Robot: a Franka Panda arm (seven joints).
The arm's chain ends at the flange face. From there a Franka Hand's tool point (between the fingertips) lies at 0.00 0.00 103.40 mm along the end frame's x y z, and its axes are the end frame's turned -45 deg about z.
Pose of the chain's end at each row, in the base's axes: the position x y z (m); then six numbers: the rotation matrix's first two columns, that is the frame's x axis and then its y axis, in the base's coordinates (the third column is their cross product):
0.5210 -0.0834 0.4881 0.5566 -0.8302 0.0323 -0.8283 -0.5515 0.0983
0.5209 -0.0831 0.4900 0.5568 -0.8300 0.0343 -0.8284 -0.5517 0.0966
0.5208 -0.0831 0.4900 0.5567 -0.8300 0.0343 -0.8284 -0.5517 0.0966
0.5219 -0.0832 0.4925 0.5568 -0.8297 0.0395 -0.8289 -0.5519 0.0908
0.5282 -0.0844 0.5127 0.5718 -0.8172 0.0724 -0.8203 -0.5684 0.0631
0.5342 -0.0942 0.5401 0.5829 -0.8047 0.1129 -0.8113 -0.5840 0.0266
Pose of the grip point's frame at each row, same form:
0.5144 -0.0918 0.3853 0.9793 -0.1971 -0.0467 -0.1921 -0.9770 0.0923
0.5146 -0.0916 0.3871 0.9795 -0.1968 -0.0441 -0.1921 -0.9770 0.0926
0.5145 -0.0916 0.3871 0.9794 -0.1968 -0.0441 -0.1921 -0.9770 0.0926
0.5164 -0.0918 0.3896 0.9798 -0.1964 -0.0363 -0.1924 -0.9769 0.0921
0.5271 -0.0943 0.4098 0.9844 -0.1759 0.0066 -0.1757 -0.9798 0.0958
0.5388 -0.1053 0.4374 0.9858 -0.1561 0.0610 -0.1615 -0.9820 0.0986

